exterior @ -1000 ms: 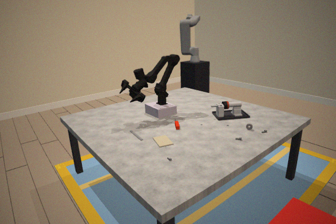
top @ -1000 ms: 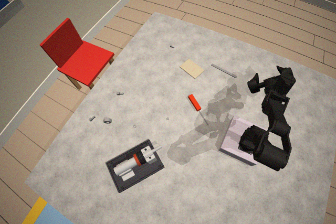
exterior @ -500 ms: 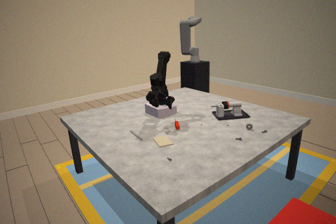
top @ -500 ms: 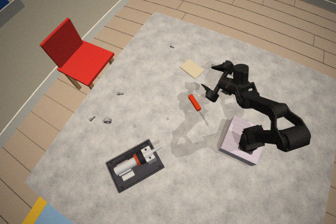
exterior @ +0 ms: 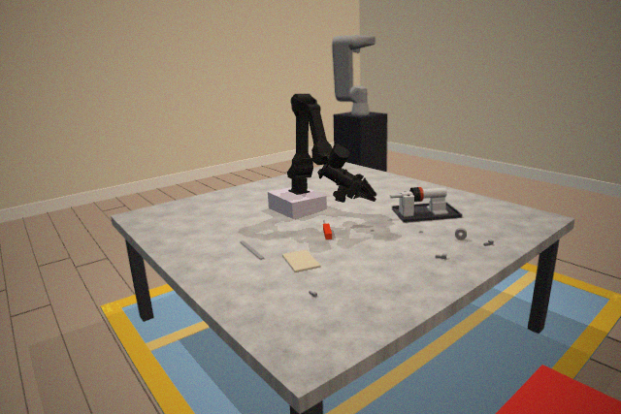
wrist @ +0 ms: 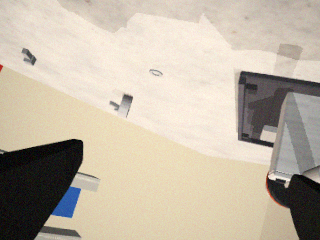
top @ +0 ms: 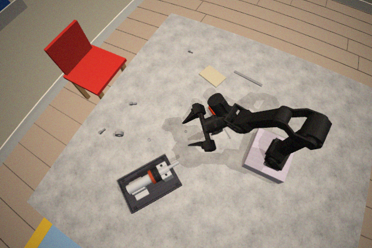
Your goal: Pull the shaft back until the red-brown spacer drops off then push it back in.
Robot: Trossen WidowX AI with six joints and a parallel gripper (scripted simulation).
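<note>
Right now the shaft is 20 mm ahead of my gripper tip, 170 mm to the left of it and 20 mm below it. From my gripper tip the other things lie so: grey ring (280 mm ahead, 110 mm to the left, 80 mm below); red-brown spacer (40 mm ahead, 200 mm to the left, 20 mm below); red-handled screwdriver (90 mm behind, 150 mm to the right, 100 mm below).
</note>
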